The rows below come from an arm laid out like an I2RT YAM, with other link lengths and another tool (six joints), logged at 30 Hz.
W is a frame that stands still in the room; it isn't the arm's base.
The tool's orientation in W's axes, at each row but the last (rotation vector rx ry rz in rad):
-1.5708, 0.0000, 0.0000
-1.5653, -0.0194, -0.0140
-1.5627, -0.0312, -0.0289
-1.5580, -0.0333, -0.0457
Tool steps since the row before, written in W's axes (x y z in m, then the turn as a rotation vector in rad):
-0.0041, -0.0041, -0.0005, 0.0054, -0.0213, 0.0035
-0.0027, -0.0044, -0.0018, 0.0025, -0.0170, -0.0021
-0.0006, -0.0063, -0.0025, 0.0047, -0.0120, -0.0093
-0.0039, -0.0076, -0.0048, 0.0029, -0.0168, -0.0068
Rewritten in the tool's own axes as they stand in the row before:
-0.0041, 0.0005, -0.0041, 0.0054, -0.0035, -0.0213
-0.0028, 0.0017, -0.0044, 0.0024, 0.0021, -0.0170
-0.0007, 0.0024, -0.0063, 0.0043, 0.0094, -0.0121
-0.0041, 0.0045, -0.0077, 0.0027, 0.0067, -0.0169

